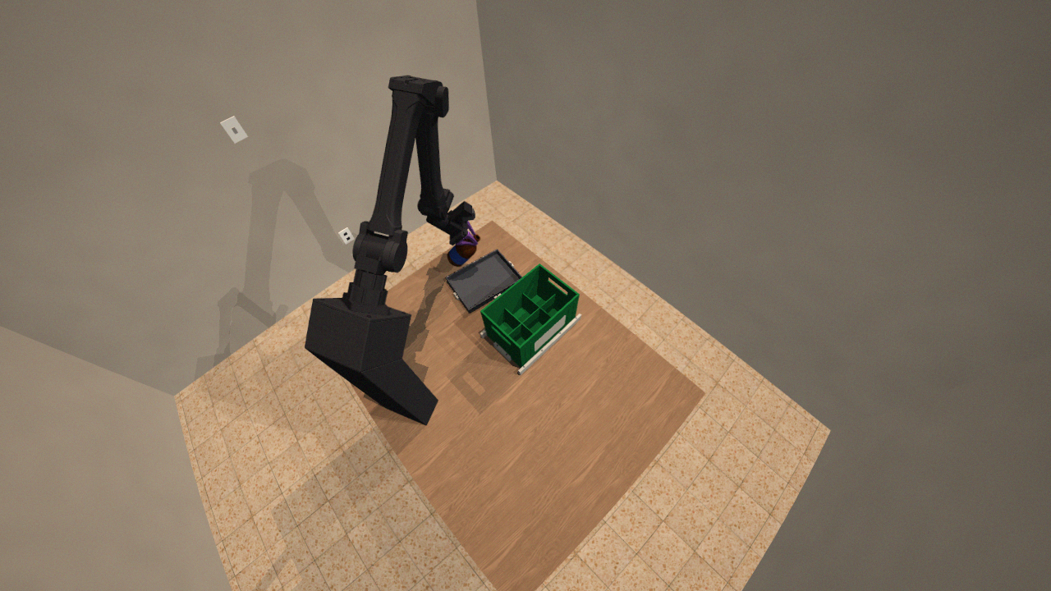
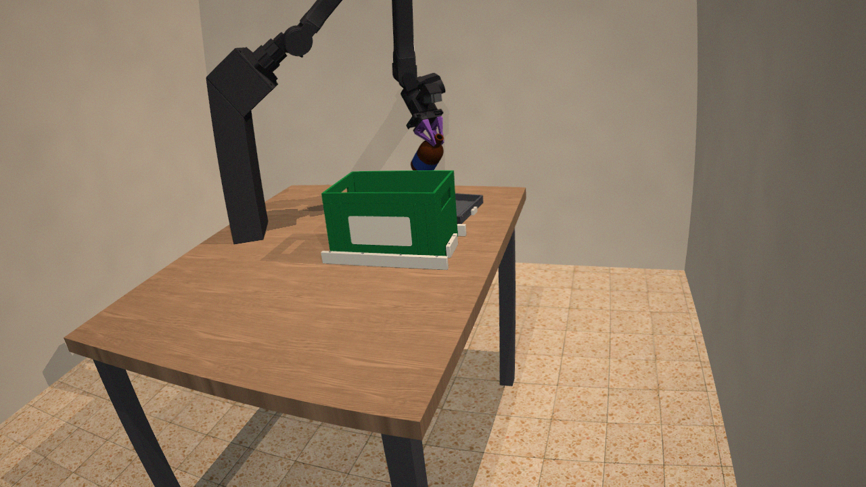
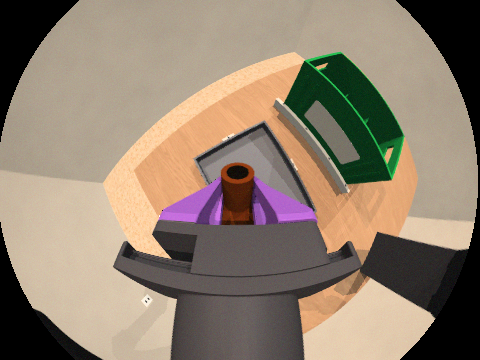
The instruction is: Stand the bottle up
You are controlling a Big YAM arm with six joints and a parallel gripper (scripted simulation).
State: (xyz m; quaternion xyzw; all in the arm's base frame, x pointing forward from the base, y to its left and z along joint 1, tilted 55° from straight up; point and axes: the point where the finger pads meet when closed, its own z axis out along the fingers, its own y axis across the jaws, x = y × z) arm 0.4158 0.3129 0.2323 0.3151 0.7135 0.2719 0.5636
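The brown bottle lies 4 cm behind my hand, 1 cm to the left of it and 4 cm below it. From my hand the other things lie so: green crate: 12 cm ahead, 30 cm to the right, 11 cm below; then tray: 4 cm to the right, 18 cm below.
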